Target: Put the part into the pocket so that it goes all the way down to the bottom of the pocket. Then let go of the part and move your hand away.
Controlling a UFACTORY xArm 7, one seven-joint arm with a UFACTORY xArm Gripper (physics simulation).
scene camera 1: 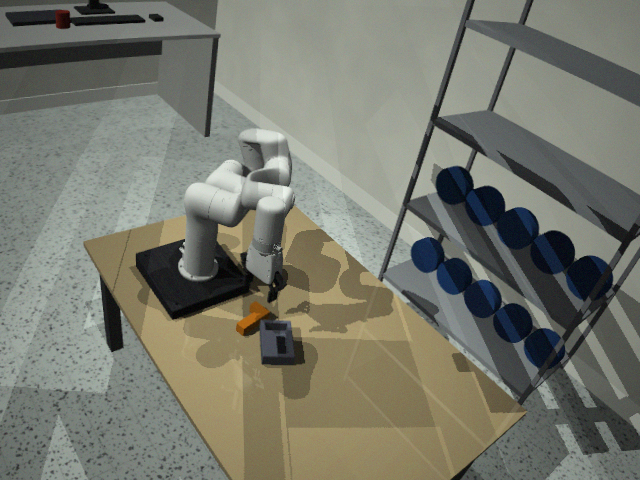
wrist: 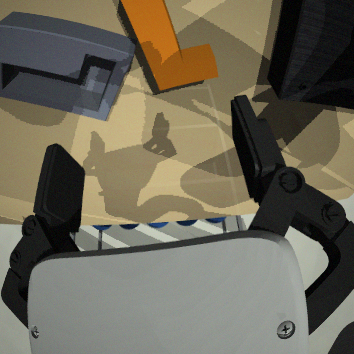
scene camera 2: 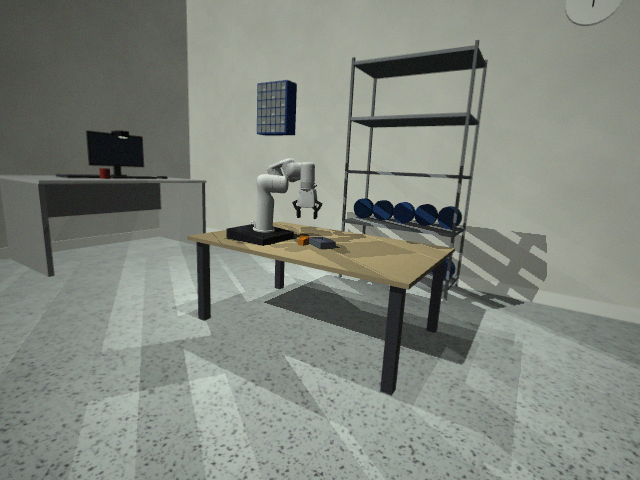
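Pixels of known places: gripper, fingertip midpoint: (scene camera 1: pixel 259 291) (wrist: pixel 144 135) (scene camera 2: pixel 306 218); arm's base, link origin: (scene camera 1: pixel 198 267) (scene camera 2: pixel 263 230).
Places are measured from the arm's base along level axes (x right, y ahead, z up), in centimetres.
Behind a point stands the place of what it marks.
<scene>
The orange L-shaped part (scene camera 1: pixel 251 321) @(x 1.2, y 26.5, z -1.7 cm) (scene camera 2: pixel 302 240) @(x 4.8, y 26.7, z -2.0 cm) (wrist: pixel 165 65) @(x -3.3, y 25.6, z -1.7 cm) lies flat on the table, between the black base and the grey block. The grey block (scene camera 1: pixel 278 360) @(x 4.7, y 41.4, z -2.7 cm) (scene camera 2: pixel 326 245) @(x 5.4, y 40.7, z -2.9 cm) (wrist: pixel 65 39) @(x 2.8, y 32.8, z -1.1 cm) stands on the table close beside the part. Its pocket opens upward and the part is outside it; the pocket's floor is partly in shadow. My gripper (scene camera 1: pixel 275 291) (scene camera 2: pixel 307 215) @(x -0.6, y 26.3, z 9.2 cm) (wrist: pixel 144 135) @(x -0.6, y 26.3, z 9.2 cm) is open and empty. It hangs well above the table, off to the side of the part and block. In the wrist view both lie beyond the fingertips, cut off by the frame's edges.
The arm's black base slab (scene camera 1: pixel 160 279) @(x 12.7, y -2.5, z -0.2 cm) (scene camera 2: pixel 242 234) @(x 14.6, y -4.4, z -0.9 cm) (wrist: pixel 320 65) @(x -4.7, y 10.0, z -0.6 cm) sits on the wooden table (scene camera 1: pixel 361 403) @(x -3.4, y 65.5, z -4.7 cm) (scene camera 2: pixel 361 258) @(x 14.6, y 62.1, z -4.7 cm), near the part. A metal shelf rack (scene camera 1: pixel 445 82) (scene camera 2: pixel 349 129) with blue round items stands beyond the table's far side. A desk (scene camera 1: pixel 180 77) (scene camera 2: pixel 23 217) stands farther away.
</scene>
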